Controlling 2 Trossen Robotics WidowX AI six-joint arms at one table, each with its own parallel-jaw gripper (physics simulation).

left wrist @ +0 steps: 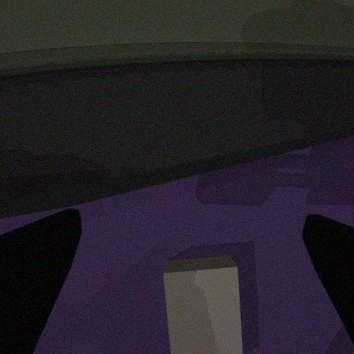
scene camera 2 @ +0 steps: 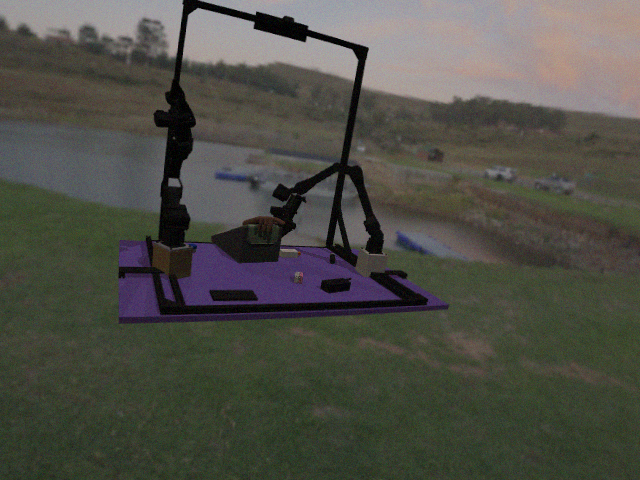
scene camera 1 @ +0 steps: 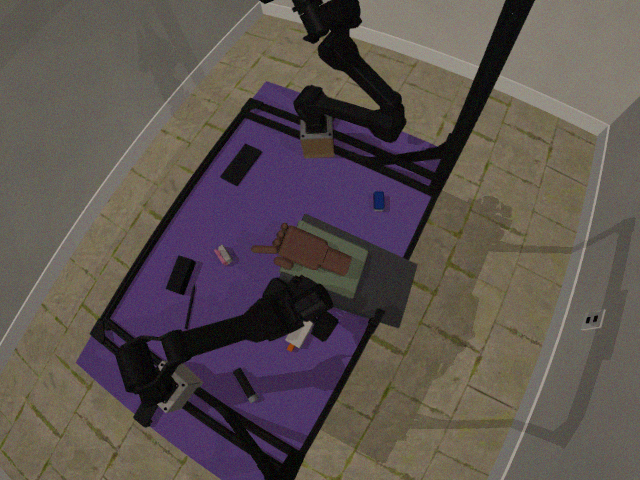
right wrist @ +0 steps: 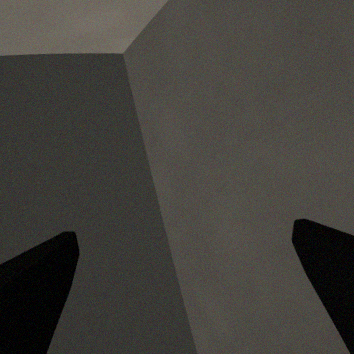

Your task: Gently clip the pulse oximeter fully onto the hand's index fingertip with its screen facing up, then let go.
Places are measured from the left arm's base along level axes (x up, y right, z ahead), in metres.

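Pixels of known places: left gripper, between the fingertips: (left wrist: 194, 223); right gripper, between the fingertips: (scene camera 2: 177, 86) (right wrist: 186, 236); left arm's base, origin of its link: (scene camera 2: 373, 251) (scene camera 1: 163, 386); right arm's base, origin of its link: (scene camera 2: 173, 244) (scene camera 1: 316, 124).
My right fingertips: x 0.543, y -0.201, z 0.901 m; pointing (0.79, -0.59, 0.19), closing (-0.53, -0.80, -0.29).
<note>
For each thing: its top centre in the pictures, then the offset to it from my right fingertips. "spot": a spot on its surface instead.
- white piece, a spot on its surface: (scene camera 1: 223, 254) spot: dx -0.617, dy +0.067, dz -0.520 m
- blue piece with a white edge, centre of its top: (scene camera 1: 379, 198) dx -0.616, dy +0.349, dz -0.110 m
- white box, centre of its top: (left wrist: 205, 346) (scene camera 1: 297, 334) (scene camera 2: 290, 250) dx -0.620, dy +0.388, dz -0.573 m
- black slab, centre of its top: (scene camera 2: 233, 294) (scene camera 1: 240, 163) dx -0.640, dy -0.111, dz -0.245 m
- black case, centre of its top: (scene camera 1: 178, 273) (scene camera 2: 336, 281) dx -0.613, dy -0.010, dz -0.652 m
- dark cylinder, centre of its top: (scene camera 1: 244, 385) dx -0.621, dy +0.355, dz -0.774 m
The brown hand (scene camera 1: 305, 248) (scene camera 2: 263, 222) lies on a green pad on the dark wedge; its index finger (scene camera 1: 264, 249) points left in scene camera 1. I cannot tell for sure which small object is the pulse oximeter: a pink and white piece (scene camera 1: 223, 254) (scene camera 2: 298, 277) lies beyond the index fingertip, and a blue piece with a white edge (scene camera 1: 378, 200) lies above the wedge in scene camera 1. No clip shows on the finger. My left gripper (left wrist: 194, 223) is open and empty, beside the wedge, above the table near a white box. My right gripper (right wrist: 186, 236) is open, raised far from the objects.
The white box (scene camera 1: 299, 334) (scene camera 2: 288, 253) (left wrist: 205, 305) with an orange tab lies beside the dark wedge (scene camera 1: 390, 281) (left wrist: 125, 120). A black slab (scene camera 1: 241, 164) (scene camera 2: 233, 295), a black case (scene camera 1: 180, 274) (scene camera 2: 335, 285) and a dark cylinder (scene camera 1: 245, 384) lie on the purple table. Black frame rails edge it.
</note>
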